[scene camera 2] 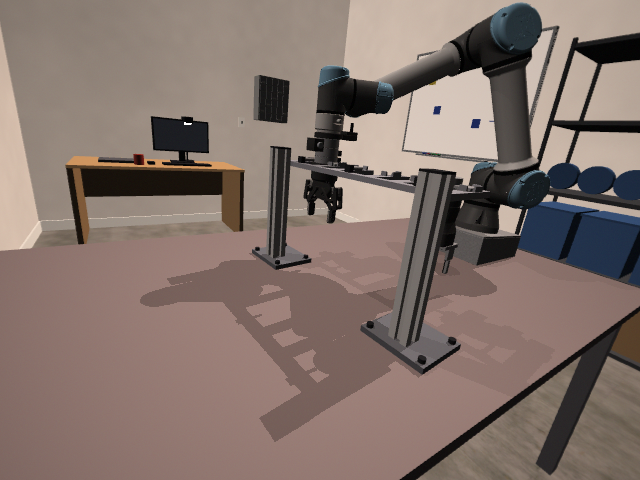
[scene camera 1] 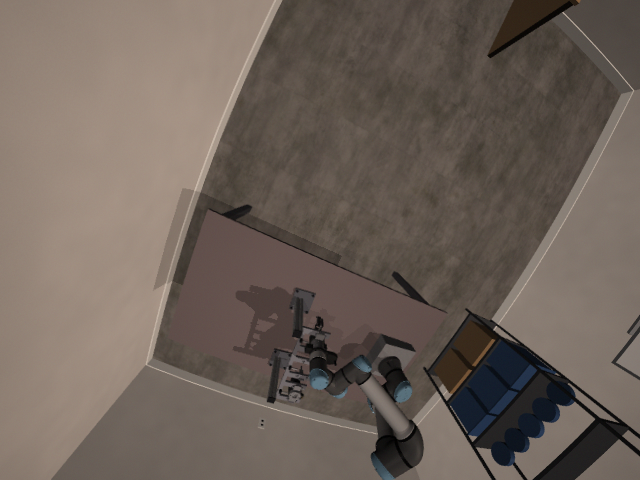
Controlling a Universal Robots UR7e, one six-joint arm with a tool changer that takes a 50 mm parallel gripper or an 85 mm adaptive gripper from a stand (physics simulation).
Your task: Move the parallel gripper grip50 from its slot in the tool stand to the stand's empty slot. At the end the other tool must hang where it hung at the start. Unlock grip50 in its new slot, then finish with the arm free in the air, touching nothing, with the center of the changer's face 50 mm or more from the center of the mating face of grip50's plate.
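Places are measured from the arm's base along level axes (x back, y right, z up), in millimetres.
Pixels of known places: arm's base, origin of the base link: [scene camera 2: 474,227] [scene camera 1: 388,365].
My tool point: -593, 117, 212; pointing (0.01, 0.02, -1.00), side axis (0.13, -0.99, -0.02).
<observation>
For each thing: its top centre in the pictures, then the offset to it from my tool point, as dx, dy, dz. "pt": a spot on its surface instead. Level surfaces: height alone.
- parallel gripper grip50, middle of its top: [scene camera 2: 447,176] [scene camera 1: 295,396] +49, -356, -1
- far post, surface spot: [scene camera 2: 278,201] pt -129, +15, -126
- table, its level: dz -302
The tool stand [scene camera 1: 302,353] [scene camera 2: 369,178] has a raised rail between two posts. The parallel gripper grip50 [scene camera 1: 295,394] [scene camera 2: 447,251] hangs at the near-post end, partly hidden by that post in scene camera 2. The other tool, the adaptive gripper [scene camera 1: 319,322] [scene camera 2: 321,212], hangs below the rail at the far-post end, with its fingers apart and nothing between them. The arm's wrist [scene camera 1: 318,378] [scene camera 2: 330,93] is directly above it, its changer low over the tool, with no clear gap. Locking cannot be told. No tool hangs below the rail's middle stretch.
The near post [scene camera 1: 273,377] [scene camera 2: 419,258] and far post [scene camera 1: 298,317] [scene camera 2: 278,201] stand upright on bolted base plates. The robot's grey base block [scene camera 1: 395,347] [scene camera 2: 483,248] is on the table [scene camera 1: 248,258] [scene camera 2: 155,387]. The upper arm and forearm bend high beside the stand.
</observation>
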